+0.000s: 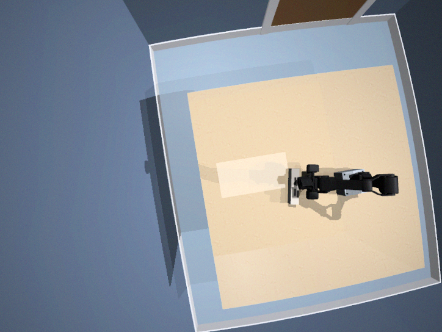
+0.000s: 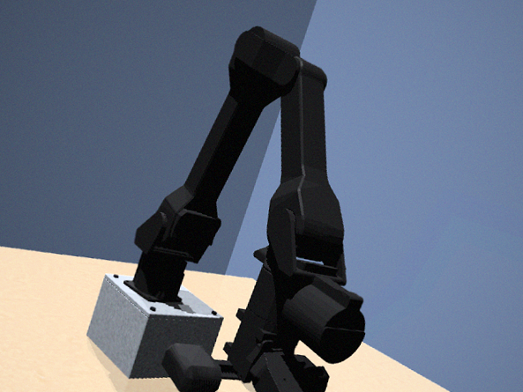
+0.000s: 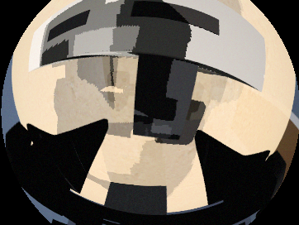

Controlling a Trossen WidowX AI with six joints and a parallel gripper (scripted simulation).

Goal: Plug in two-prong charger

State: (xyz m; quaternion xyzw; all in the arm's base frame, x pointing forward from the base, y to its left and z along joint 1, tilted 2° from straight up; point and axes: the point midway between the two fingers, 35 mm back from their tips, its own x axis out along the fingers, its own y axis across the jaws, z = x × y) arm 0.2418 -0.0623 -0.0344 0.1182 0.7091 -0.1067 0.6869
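Right now the two-prong charger is 5 cm ahead of my gripper tip, 2 cm to the right of it and 1 cm above it.
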